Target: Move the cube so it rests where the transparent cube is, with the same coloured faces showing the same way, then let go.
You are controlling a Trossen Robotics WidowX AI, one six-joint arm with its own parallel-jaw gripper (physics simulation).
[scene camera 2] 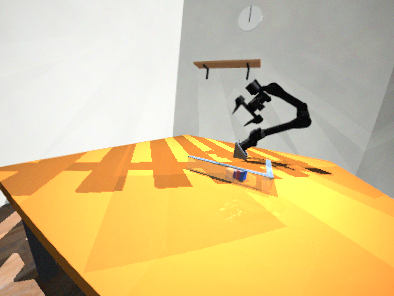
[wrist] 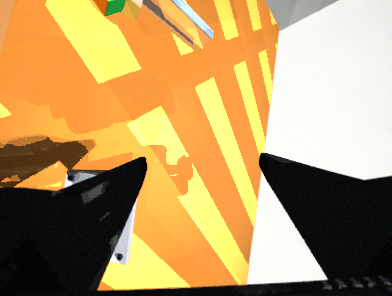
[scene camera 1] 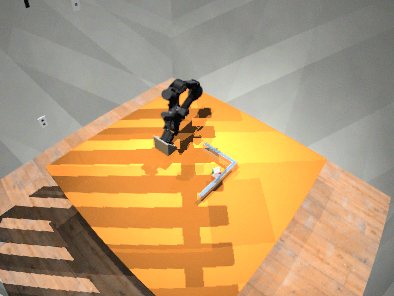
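Where they show: gripper, fingertip midpoint: [scene camera 2: 238,120] [wrist: 203,160] [scene camera 1: 172,131]; arm's base, link origin: [scene camera 2: 241,147] [scene camera 1: 165,141].
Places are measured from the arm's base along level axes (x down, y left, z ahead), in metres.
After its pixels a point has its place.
Observation:
A small cube [scene camera 1: 216,170] @[x 0.022, y 0.030, z 0.362 m] [scene camera 2: 242,175] [wrist: 115,6] @[x 0.040, y 0.020, z 0.347 m] rests on the orange table, inside the angle of a clear two-sided wall. It shows a white top and some green in scene camera 1, blue and red sides in scene camera 2, and a green side at the wrist view's top edge, where it is cut off. The transparent cube [scene camera 2: 230,173] [wrist: 133,10] is faint, close beside the cube and by the wall. My gripper [scene camera 2: 240,119] @[x -0.164, y -0.040, z 0.108 m] [wrist: 203,160] @[x -0.164, y -0.040, z 0.108 m] is open and empty, high above the table and apart from the cube. Its fingers are hard to make out in scene camera 1.
The clear wall [scene camera 1: 227,172] @[x 0.008, y 0.047, z 0.422 m] [scene camera 2: 225,165] @[x 0.001, y -0.021, z 0.417 m] [wrist: 193,18] @[x 0.001, y -0.116, z 0.400 m] has light blue top edges and stands in an L beside both cubes. The arm's base plate [scene camera 1: 164,146] @[x -0.005, y -0.039, z 0.033 m] [scene camera 2: 240,150] @[x 0.010, y -0.001, z 0.060 m] stands on the table [scene camera 1: 295,165] @[x 0.062, y 0.409, z 0.711 m] [scene camera 2: 165,240] @[x 0.062, y -0.057, z 0.738 m]. A wooden shelf [scene camera 2: 227,64] hangs on the wall behind.

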